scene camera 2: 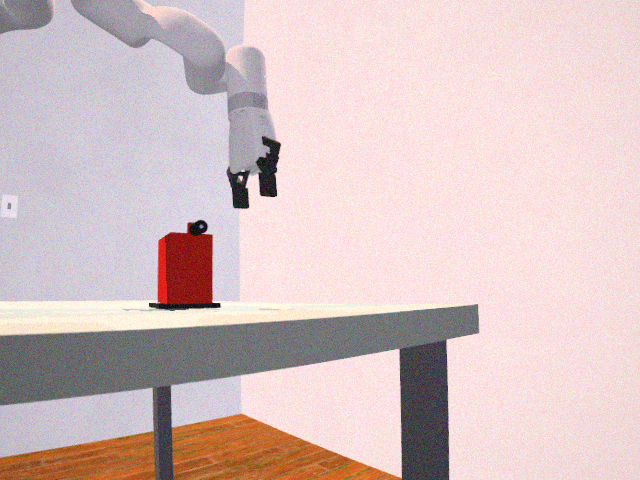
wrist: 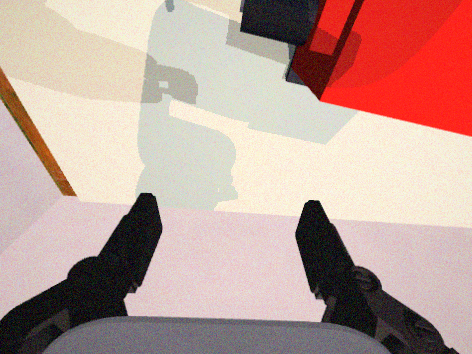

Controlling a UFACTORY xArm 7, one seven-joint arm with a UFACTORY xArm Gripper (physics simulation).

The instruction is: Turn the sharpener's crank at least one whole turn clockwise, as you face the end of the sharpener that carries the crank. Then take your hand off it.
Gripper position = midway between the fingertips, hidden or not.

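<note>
Scene camera 2: my gripper (scene camera 2: 254, 202), a red sharpener (scene camera 2: 185, 262). Wrist view: my gripper (wrist: 230, 214), the red sharpener (wrist: 404, 67).
</note>
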